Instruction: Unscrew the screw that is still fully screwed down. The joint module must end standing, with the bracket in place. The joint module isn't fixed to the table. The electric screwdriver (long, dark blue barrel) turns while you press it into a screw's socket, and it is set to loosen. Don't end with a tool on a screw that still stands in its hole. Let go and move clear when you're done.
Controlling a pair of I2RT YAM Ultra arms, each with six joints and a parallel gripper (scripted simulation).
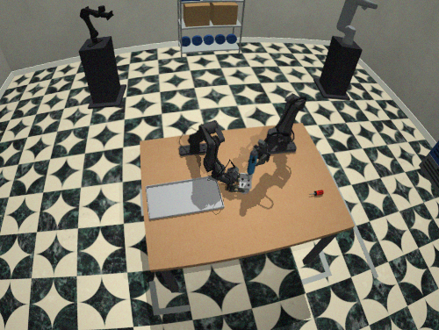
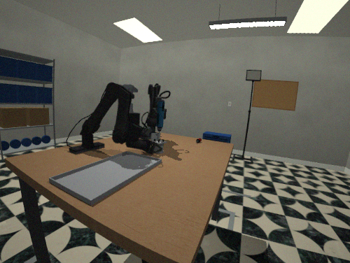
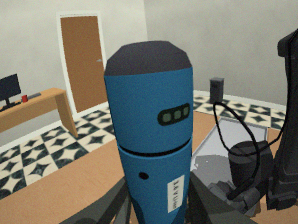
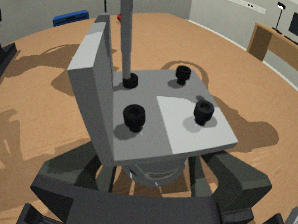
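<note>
The screw lies 1 cm behind my right hand, 2 cm to the left of it and 4 cm above it. Round my right hand: red-handled screwdriver 6 cm ahead, 45 cm to the left, 1 cm below; grey l-shaped bracket 5 cm above; grey tray 4 cm ahead, 35 cm to the right, 2 cm below.
</note>
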